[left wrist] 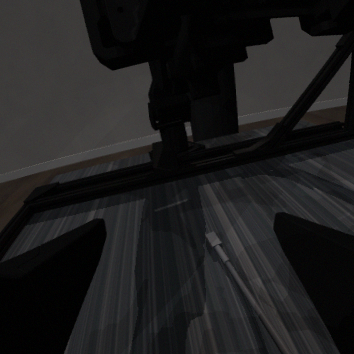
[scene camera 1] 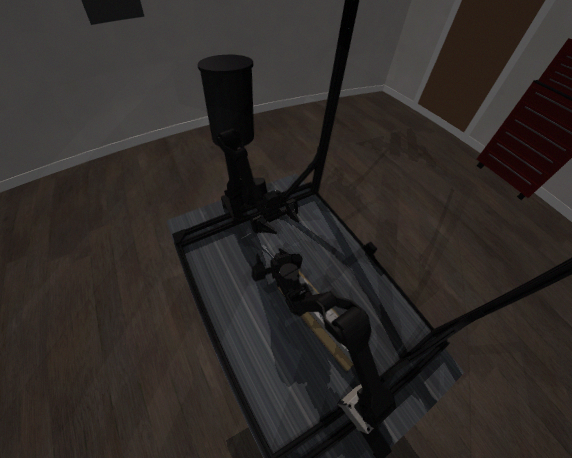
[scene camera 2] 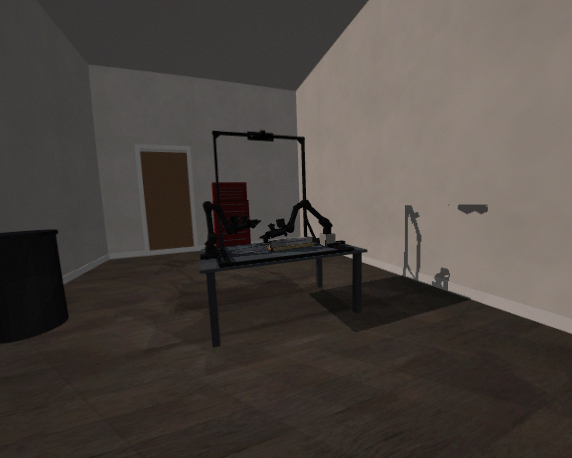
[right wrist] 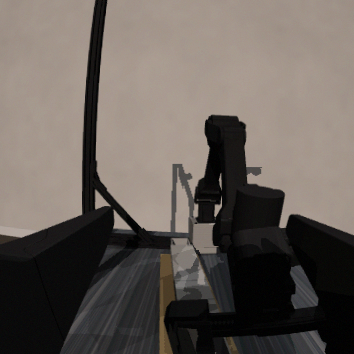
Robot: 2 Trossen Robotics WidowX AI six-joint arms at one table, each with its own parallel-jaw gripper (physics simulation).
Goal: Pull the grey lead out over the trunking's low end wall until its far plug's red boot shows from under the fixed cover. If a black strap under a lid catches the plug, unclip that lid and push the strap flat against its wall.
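Places are measured from the left arm's base along level axes (x ahead, y left, z up), in millimetres.
Where they show: left gripper, between the fingertips: (left wrist: 190, 224) (scene camera 1: 268, 251) (scene camera 2: 260, 237); right gripper, between the fingertips: (scene camera 1: 287, 227) (scene camera 2: 259, 220) (right wrist: 202, 219); left arm's base, origin of its link: (scene camera 1: 368, 407) (scene camera 2: 327, 233) (right wrist: 205, 220); right arm's base, origin of its link: (left wrist: 175, 147) (scene camera 1: 236, 202) (scene camera 2: 210, 254).
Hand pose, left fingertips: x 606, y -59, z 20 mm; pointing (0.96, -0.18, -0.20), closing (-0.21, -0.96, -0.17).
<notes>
Things, the pixels of their top centre, and the offset from my left fingertips. "spot": a spot on its surface instead.
- grey lead, a spot on its surface: (left wrist: 247, 291) spot: 39 mm right, 9 mm ahead, 107 mm down
- plug, centre of its top: (left wrist: 217, 245) 37 mm right, 74 mm ahead, 111 mm down
The grey lead (left wrist: 247, 291) (scene camera 1: 267, 249) lies on the table with its pale near plug (left wrist: 213, 239) toward the right arm. The pale trunking (right wrist: 184, 264) on its tan base (scene camera 1: 327, 340) (right wrist: 166, 285) also shows in scene camera 2 (scene camera 2: 292, 244), partly behind the left arm. My left gripper (left wrist: 190, 224) (scene camera 1: 270, 258) (scene camera 2: 264, 237) is open and empty, above the lead beyond the trunking's near end. My right gripper (scene camera 1: 285, 225) (scene camera 2: 258, 222) is open and empty, higher, near the right arm's side. The red boot and black strap do not show; lid and cover details are too dark to tell.
The dark frame rail (scene camera 1: 210, 322) runs round the table, with posts (scene camera 1: 337, 90) (right wrist: 91, 110) rising from it. A white box (scene camera 1: 356, 411) (scene camera 2: 327, 239) (right wrist: 204, 236) stands by the left arm's base. A black bin (scene camera 1: 227, 100) stands behind the right arm.
</notes>
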